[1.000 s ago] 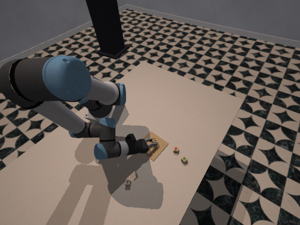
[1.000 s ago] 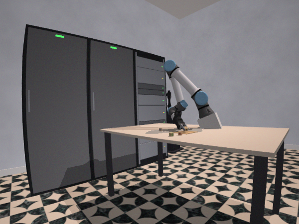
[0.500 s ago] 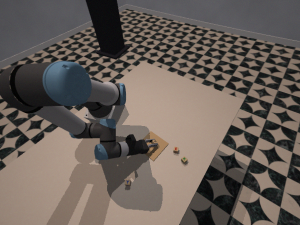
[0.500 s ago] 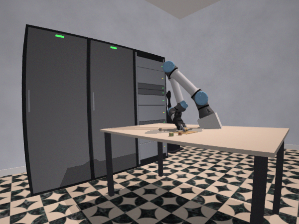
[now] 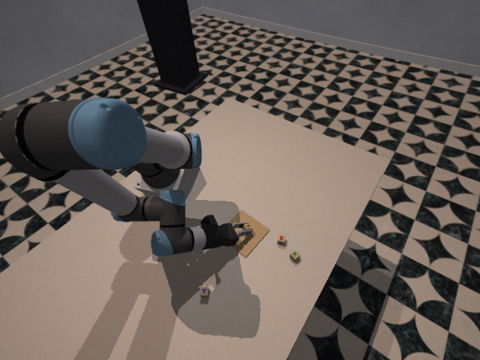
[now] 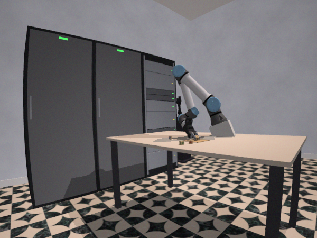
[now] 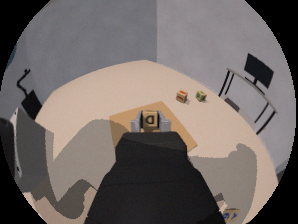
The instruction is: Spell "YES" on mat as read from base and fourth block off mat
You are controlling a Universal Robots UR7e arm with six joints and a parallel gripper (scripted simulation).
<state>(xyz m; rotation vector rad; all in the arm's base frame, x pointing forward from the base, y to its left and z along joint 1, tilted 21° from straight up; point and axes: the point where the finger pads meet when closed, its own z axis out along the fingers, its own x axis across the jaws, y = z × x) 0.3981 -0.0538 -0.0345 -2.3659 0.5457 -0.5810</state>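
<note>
My gripper is now right at the S block. Also, from my hand: mat 1 cm behind, 3 cm below.
</note>
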